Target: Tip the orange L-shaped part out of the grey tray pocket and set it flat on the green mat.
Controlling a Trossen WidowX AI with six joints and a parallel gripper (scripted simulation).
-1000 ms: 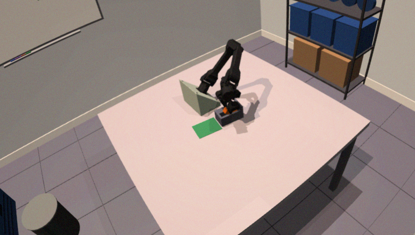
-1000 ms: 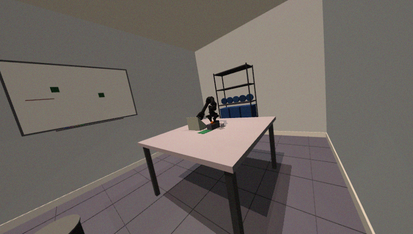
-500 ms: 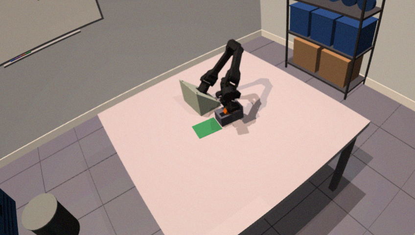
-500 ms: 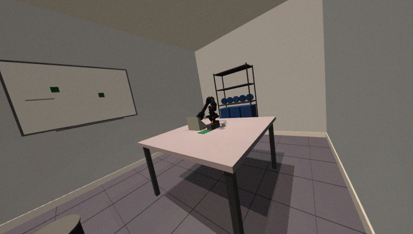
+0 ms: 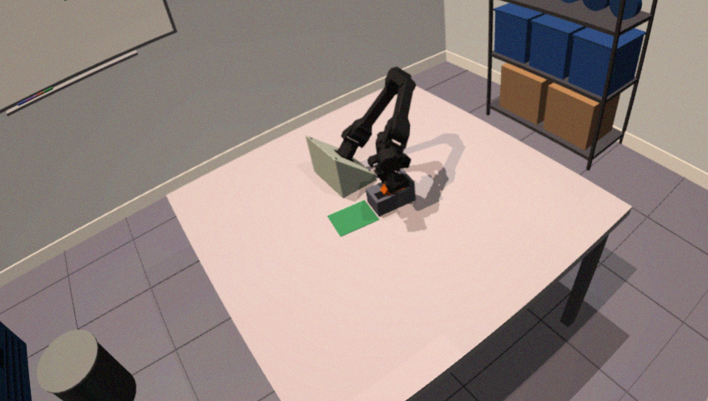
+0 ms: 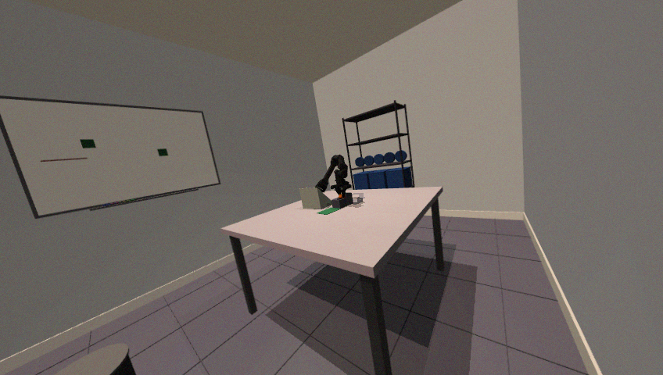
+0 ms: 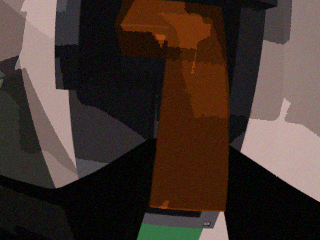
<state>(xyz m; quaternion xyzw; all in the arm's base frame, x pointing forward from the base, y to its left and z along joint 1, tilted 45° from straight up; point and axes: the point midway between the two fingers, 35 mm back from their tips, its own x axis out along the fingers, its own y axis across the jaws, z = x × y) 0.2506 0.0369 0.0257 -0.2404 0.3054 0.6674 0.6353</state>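
Now: gripper tip 14 cm to the left of the green mat, 8 cm above it and 3 cm past it. The rest, counted from my gripper tip: orange L-shaped part 3 cm to the left, 3 cm below, 1 cm behind.
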